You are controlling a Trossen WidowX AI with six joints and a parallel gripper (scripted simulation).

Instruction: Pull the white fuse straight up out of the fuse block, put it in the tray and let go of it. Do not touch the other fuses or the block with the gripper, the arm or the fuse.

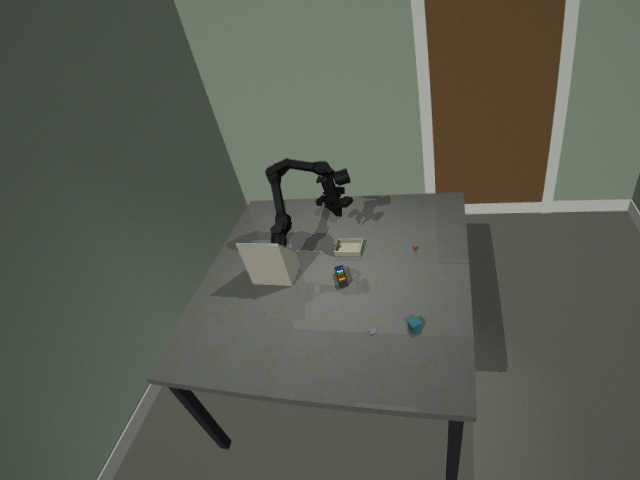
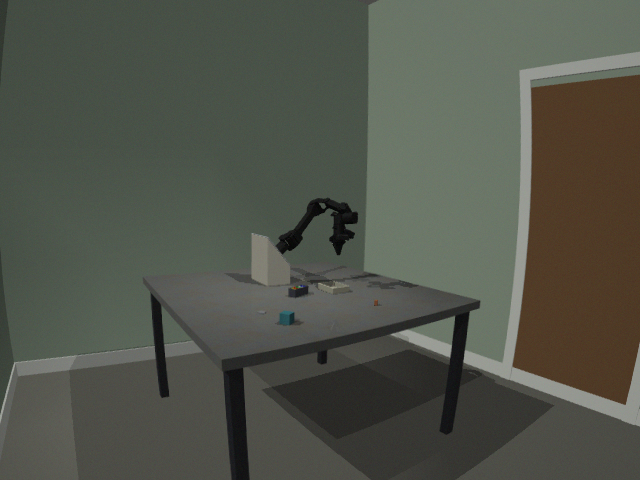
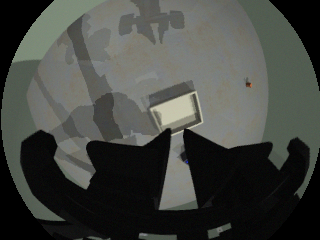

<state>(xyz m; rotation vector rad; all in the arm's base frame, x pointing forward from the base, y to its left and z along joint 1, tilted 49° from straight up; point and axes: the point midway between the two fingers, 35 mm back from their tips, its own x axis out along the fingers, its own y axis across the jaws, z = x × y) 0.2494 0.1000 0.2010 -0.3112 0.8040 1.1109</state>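
The white fuse lies 2 cm ahead of my gripper tip, 24 cm to the right of it and 15 cm below it. From my gripper tip the other things lie so: beige tray: 3 cm ahead, 5 cm to the right, 17 cm below; small orange piece: 35 cm ahead, 6 cm to the right, 16 cm below; teal cube: 36 cm ahead, 53 cm to the right, 15 cm below.
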